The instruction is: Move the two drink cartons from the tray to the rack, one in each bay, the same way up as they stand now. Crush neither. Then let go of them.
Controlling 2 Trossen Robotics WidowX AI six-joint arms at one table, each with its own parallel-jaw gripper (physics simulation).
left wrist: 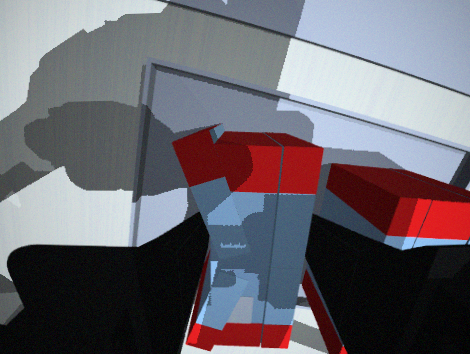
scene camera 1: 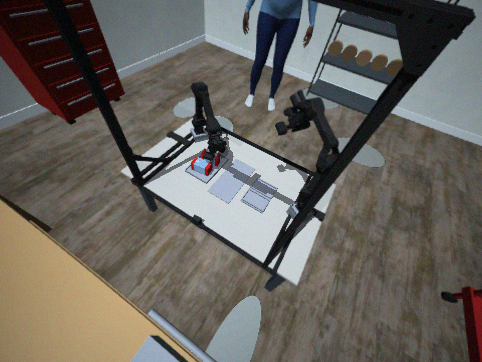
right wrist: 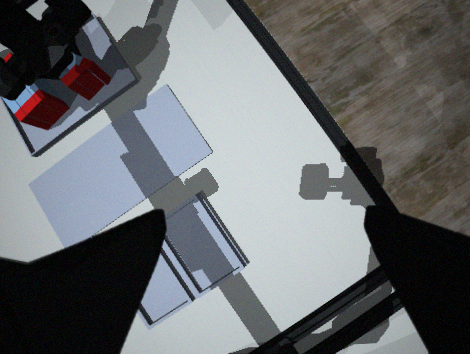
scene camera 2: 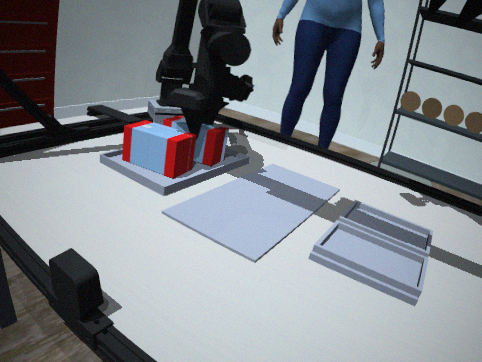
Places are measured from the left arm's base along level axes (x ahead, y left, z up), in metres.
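Where they show: left gripper, between the fingertips: [left wrist: 252, 216] [right wrist: 70, 66] [scene camera 2: 200, 136]; right gripper, between the fingertips: [scene camera 1: 285, 133] [right wrist: 264, 218] [scene camera 2: 444, 19]; left arm's base, origin of its link: [scene camera 1: 198, 131] [scene camera 2: 169, 104].
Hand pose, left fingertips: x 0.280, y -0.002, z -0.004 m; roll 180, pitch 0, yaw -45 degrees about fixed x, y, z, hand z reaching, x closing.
Each offset is from my left fingertips to the centre of the thing. Level surfaces: height alone.
Two blue cartons with red ends stand side by side on the grey tray {0.011 m ahead, 0.045 m right, 0.044 m down} [scene camera 1: 193, 173] [scene camera 2: 165, 190] [right wrist: 35, 145]. My left gripper [scene camera 1: 210, 155] [left wrist: 252, 216] is shut on the back carton {0.016 m back, 0.007 m right, 0.012 m down} [scene camera 2: 214, 146] [left wrist: 285, 235] [right wrist: 89, 82], one finger on each side. That carton's left side in the left wrist view is bent inward and creased. The front carton {0.036 m ahead, 0.093 m right, 0.012 m down} [scene camera 1: 202, 166] [scene camera 2: 155, 145] [left wrist: 425, 215] [right wrist: 44, 110] looks square and stands close beside a finger. The rack {0.358 m ahead, 0.174 m left, 0.042 m down} [scene camera 1: 252, 205] [scene camera 2: 365, 276] [right wrist: 181, 270] has two empty bays. My right gripper [scene camera 1: 282, 126] [right wrist: 264, 218] is open and empty, high above the table.
A flat grey mat {0.048 m down} [scene camera 1: 225, 187] [scene camera 2: 225, 220] [right wrist: 75, 200] lies between the tray and the rack. Dark frame rails [scene camera 2: 310, 148] edge the table, and a black block [scene camera 2: 75, 280] stands at the front rail. A person [scene camera 1: 277, 45] [scene camera 2: 325, 60] stands behind the table.
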